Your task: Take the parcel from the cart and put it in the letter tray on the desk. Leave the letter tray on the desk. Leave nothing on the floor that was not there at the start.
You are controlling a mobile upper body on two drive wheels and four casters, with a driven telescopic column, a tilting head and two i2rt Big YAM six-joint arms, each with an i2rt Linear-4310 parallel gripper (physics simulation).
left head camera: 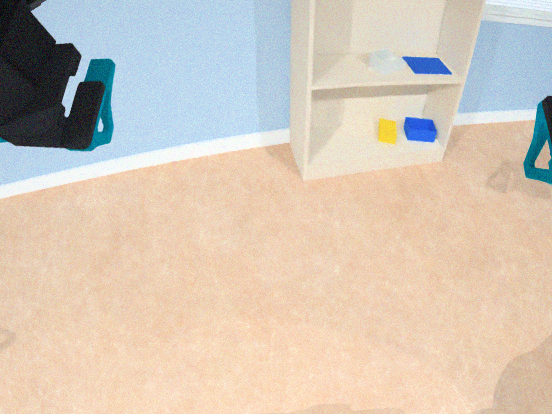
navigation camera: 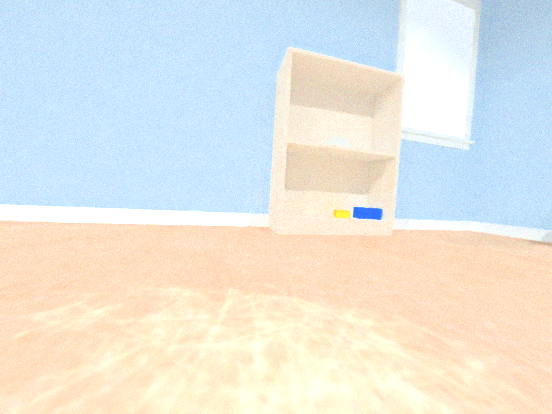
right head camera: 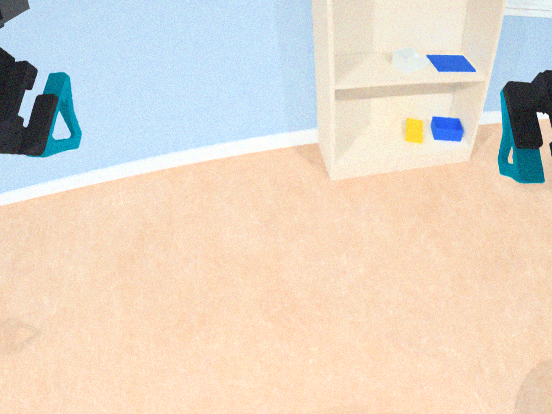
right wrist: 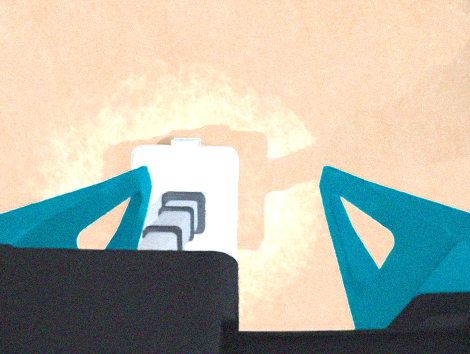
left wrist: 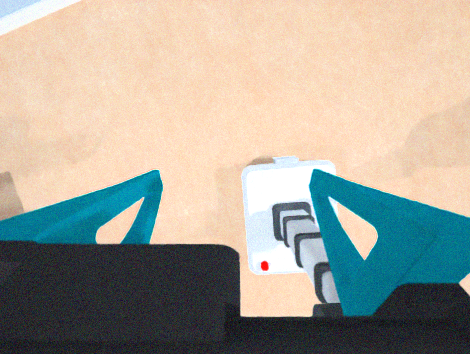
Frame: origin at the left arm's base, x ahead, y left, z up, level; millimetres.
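Where they show: left gripper, fingertip midpoint: (left head camera: 65, 133) (right head camera: 42, 140) (left wrist: 235, 177); right gripper, fingertip midpoint: (right head camera: 545, 167) (right wrist: 235, 175).
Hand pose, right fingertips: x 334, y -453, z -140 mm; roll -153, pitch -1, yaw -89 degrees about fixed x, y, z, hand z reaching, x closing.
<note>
Things, the pixels of their top centre, and the offset from my right fingertips.
- blue bin at its top centre: (right head camera: 447, 123) (left head camera: 421, 124) (navigation camera: 367, 207) 1465 mm ahead, 473 mm right, 1094 mm down
- yellow block at its top centre: (right head camera: 414, 127) (left head camera: 388, 127) (navigation camera: 341, 210) 1452 mm ahead, 282 mm right, 1124 mm down
- flat blue item at its top centre: (right head camera: 451, 62) (left head camera: 427, 64) 1461 mm ahead, 432 mm right, 714 mm down
The parcel, the cart, the desk and the letter tray do not show in these views. My left gripper (left wrist: 235, 177) is open with nothing between its fingers; in the left head camera its teal finger shows at the upper left, in front of the wall. My right gripper (right wrist: 235, 175) is open with nothing between its fingers; in both head cameras part of it shows at the right edge, above the floor.
A light wooden bookshelf (left head camera: 299, 100) (right head camera: 325, 100) (navigation camera: 280, 150) stands against the blue wall. It holds a blue bin (left head camera: 420, 130) (right head camera: 447, 129) (navigation camera: 367, 213), a yellow block (left head camera: 387, 131) (right head camera: 414, 130) (navigation camera: 342, 214) and a flat blue item (left head camera: 427, 65) (right head camera: 451, 63). My white base (left wrist: 270, 185) (right wrist: 210, 165) shows below the wrists.
</note>
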